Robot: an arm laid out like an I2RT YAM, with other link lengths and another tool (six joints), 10 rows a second.
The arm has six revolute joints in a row. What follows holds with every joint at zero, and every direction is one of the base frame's.
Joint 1 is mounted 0.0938 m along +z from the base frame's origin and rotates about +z.
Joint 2 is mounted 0.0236 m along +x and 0.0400 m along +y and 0.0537 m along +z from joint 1 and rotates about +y.
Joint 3 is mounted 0.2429 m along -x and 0.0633 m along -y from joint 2 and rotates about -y.
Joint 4 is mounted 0.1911 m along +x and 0.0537 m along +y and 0.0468 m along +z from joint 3 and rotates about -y.
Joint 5 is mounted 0.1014 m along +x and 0.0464 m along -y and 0.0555 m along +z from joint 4 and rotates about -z.
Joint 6 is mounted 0.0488 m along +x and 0.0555 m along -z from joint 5 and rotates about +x.
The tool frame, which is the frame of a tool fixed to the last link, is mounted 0.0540 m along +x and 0.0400 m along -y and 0.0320 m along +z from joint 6; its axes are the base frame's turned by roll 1.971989, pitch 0.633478 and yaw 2.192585 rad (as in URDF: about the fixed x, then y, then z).
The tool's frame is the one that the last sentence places.
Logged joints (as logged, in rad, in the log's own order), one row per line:
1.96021, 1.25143, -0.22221, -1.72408, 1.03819, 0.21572
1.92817, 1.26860, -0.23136, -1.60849, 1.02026, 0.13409
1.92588, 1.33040, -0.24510, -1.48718, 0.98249, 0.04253
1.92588, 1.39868, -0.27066, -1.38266, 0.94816, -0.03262
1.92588, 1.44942, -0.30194, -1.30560, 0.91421, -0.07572
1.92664, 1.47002, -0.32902, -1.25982, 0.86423, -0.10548
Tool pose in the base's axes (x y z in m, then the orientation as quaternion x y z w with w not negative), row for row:
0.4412, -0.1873, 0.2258, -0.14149, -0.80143, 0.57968, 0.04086
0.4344, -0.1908, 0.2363, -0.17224, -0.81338, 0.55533, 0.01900
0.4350, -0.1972, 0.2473, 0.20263, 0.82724, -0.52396, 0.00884
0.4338, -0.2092, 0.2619, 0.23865, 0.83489, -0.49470, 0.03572
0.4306, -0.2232, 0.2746, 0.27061, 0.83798, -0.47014, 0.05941
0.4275, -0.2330, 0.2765, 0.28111, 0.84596, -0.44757, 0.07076
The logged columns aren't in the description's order. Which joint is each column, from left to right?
Columns, left to right: joint 2, joint 3, joint 1, joint 6, joint 5, joint 4.
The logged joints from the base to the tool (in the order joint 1, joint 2, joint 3, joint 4, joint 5, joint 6), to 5 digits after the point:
-0.22221, 1.96021, 1.25143, 0.21572, 1.03819, -1.72408
-0.23136, 1.92817, 1.26860, 0.13409, 1.02026, -1.60849
-0.24510, 1.92588, 1.33040, 0.04253, 0.98249, -1.48718
-0.27066, 1.92588, 1.39868, -0.03262, 0.94816, -1.38266
-0.30194, 1.92588, 1.44942, -0.07572, 0.91421, -1.30560
-0.32902, 1.92664, 1.47002, -0.10548, 0.86423, -1.25982

